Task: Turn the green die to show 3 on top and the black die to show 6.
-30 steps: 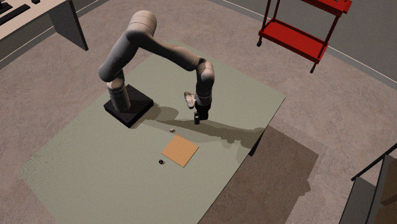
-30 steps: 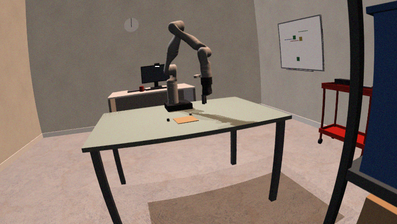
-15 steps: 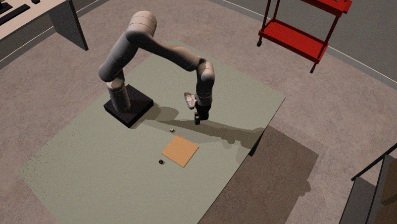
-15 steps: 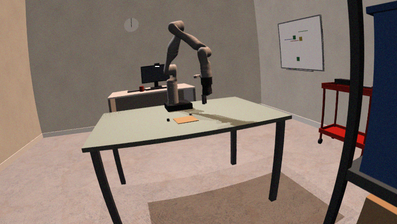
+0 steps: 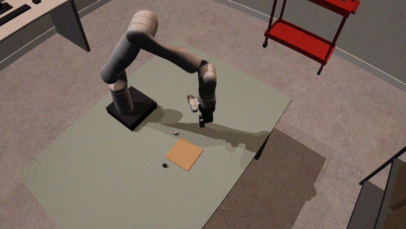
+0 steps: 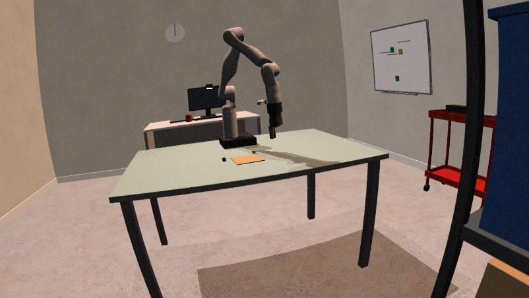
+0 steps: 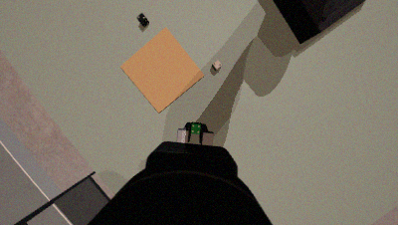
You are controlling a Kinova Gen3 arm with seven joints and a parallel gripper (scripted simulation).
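My gripper is now 120 mm past the white die, 70 mm to the left of it and 100 mm above it. From my hand the other things lie so: green die 10 mm below; black die 50 mm behind, 250 mm to the right, 100 mm below; orange mat 10 mm behind, 140 mm to the right, 110 mm below.
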